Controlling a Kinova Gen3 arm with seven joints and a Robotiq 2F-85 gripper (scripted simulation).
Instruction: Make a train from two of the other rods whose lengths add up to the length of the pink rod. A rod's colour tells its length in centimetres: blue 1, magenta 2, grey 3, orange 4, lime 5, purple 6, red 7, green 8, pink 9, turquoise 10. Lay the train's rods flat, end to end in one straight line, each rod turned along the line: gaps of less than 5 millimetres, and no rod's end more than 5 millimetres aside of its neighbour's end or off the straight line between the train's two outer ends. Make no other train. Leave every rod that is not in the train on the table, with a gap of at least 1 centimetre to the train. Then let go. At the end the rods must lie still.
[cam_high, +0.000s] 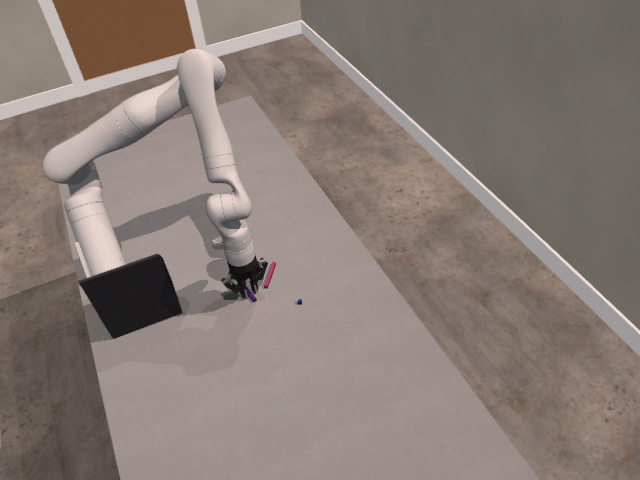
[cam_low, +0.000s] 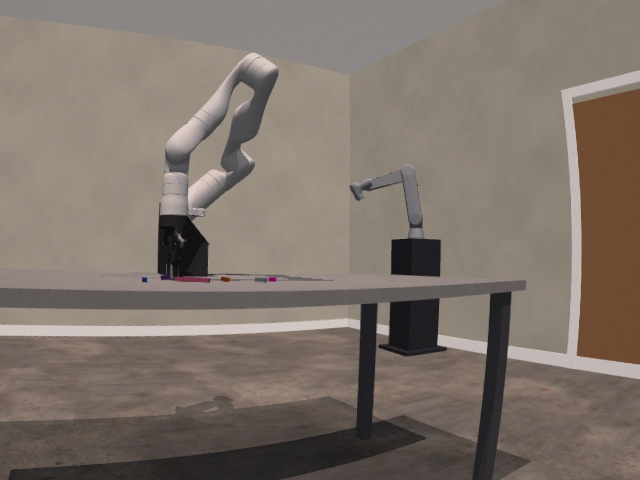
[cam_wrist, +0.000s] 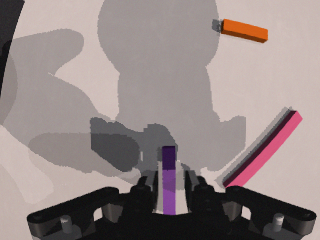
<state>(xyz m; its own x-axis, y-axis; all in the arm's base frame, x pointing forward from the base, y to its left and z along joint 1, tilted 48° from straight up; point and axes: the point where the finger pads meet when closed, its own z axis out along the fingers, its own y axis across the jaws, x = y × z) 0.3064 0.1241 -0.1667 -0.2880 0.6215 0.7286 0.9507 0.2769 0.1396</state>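
Right now my hand is 2 cm above the purple rod. Round my hand: orange rod: 2 cm ahead, 14 cm to the left, 2 cm below; then blue rod: 12 cm ahead, 8 cm to the right, 2 cm below; then pink rod: 7 cm ahead, 4 cm to the left, 2 cm below.
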